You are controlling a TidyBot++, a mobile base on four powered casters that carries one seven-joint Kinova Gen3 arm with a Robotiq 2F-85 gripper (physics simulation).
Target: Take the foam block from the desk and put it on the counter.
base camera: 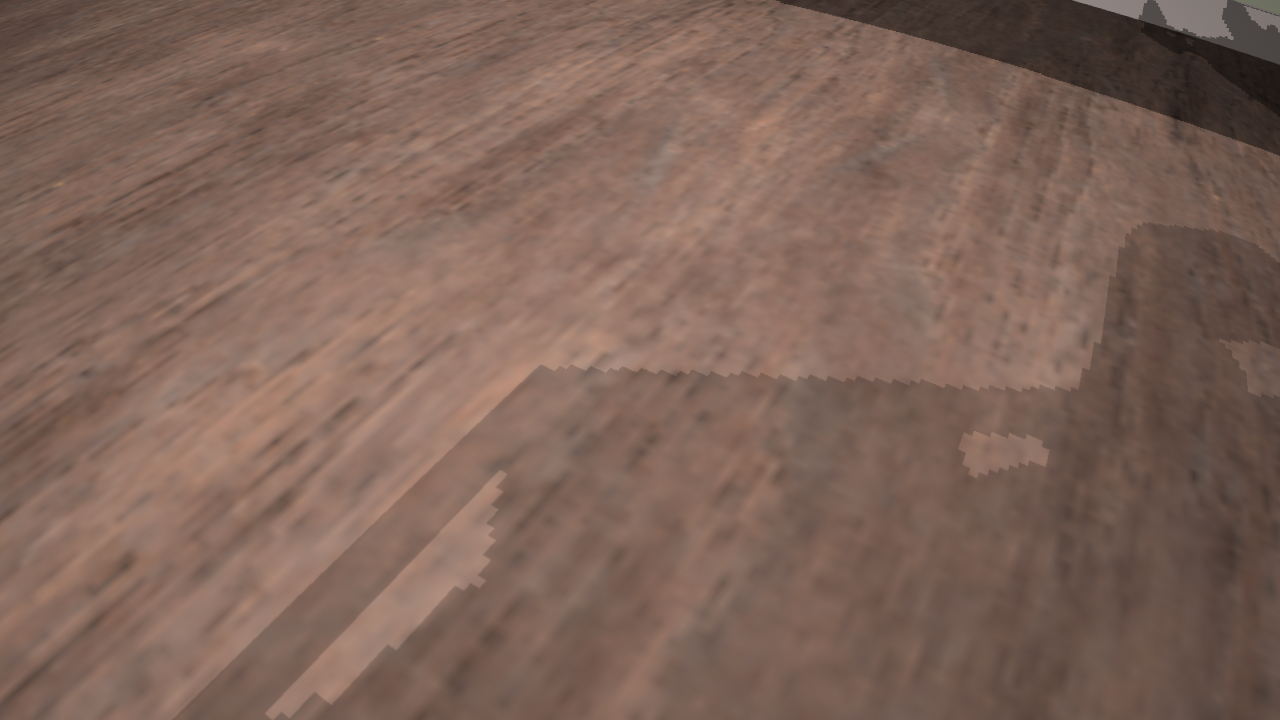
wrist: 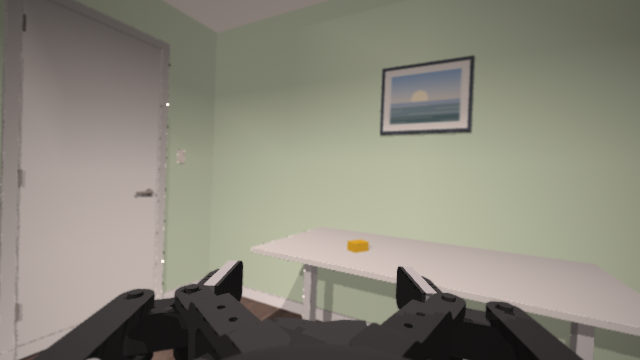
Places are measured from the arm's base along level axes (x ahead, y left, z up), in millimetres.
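Where they show: gripper, fingertip midpoint: (wrist: 319, 280).
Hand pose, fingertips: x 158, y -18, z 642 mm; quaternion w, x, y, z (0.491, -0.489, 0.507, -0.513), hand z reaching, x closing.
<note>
After its pixels a point has its place.
The foam block (wrist: 358, 246) {x 1401, y -274, z 352 mm}, small and orange-yellow, lies on the white desk (wrist: 480, 267) {x 1204, y -785, z 323 mm} near the desk's left end in the wrist view. The desk stands against the green wall, at the right of that view. My gripper (wrist: 319, 280) {x 158, y -18, z 642 mm} is open, with its two fingers wide apart and nothing between them. It is well short of the desk, and the block shows beyond and above the gap between the fingertips. The counter does not show in either view.
A closed white door (wrist: 90, 175) {x 1867, y 1407, z 647 mm} with a lever handle (wrist: 144, 193) {x 2117, y 1205, z 522 mm} is at the left of the wrist view. A framed picture (wrist: 427, 96) {x 1739, y -737, z 1230 mm} hangs above the desk. Desk legs (wrist: 310, 292) {x 1647, y -45, z 9 mm} stand below the top. The base camera shows wood floor (base camera: 537, 223) {x 655, y 84, z -397 mm} with shadows.
</note>
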